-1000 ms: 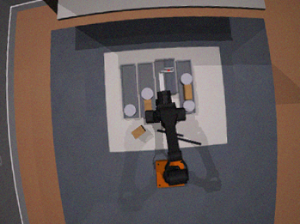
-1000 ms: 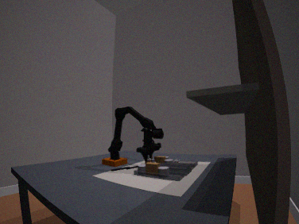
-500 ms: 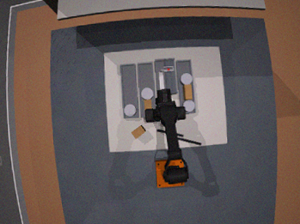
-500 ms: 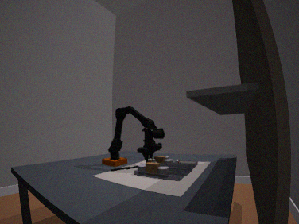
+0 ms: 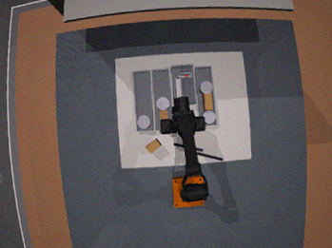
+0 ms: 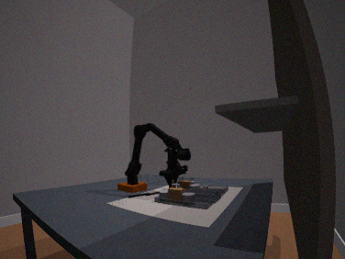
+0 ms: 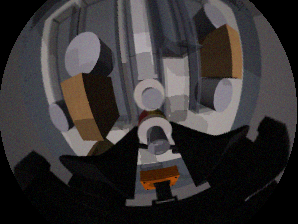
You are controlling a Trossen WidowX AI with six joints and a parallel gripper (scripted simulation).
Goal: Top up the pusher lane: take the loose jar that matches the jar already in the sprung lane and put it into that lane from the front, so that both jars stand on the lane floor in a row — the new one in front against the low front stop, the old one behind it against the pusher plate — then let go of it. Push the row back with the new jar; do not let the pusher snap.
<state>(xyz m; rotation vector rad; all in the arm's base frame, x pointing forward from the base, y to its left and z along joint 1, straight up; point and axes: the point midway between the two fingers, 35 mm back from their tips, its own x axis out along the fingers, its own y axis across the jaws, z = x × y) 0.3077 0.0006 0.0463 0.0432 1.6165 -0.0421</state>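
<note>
The sprung lane lies 16 cm ahead of my gripper tip, 3 cm to the right of it and 4 cm below it. From my gripper tip the other things lie so: shelf 53 cm ahead, 5 cm to the right, 31 cm above; then white pusher part 15 cm ahead, 4 cm to the right; then small red mark 22 cm ahead, 5 cm to the right, 2 cm above.
</note>
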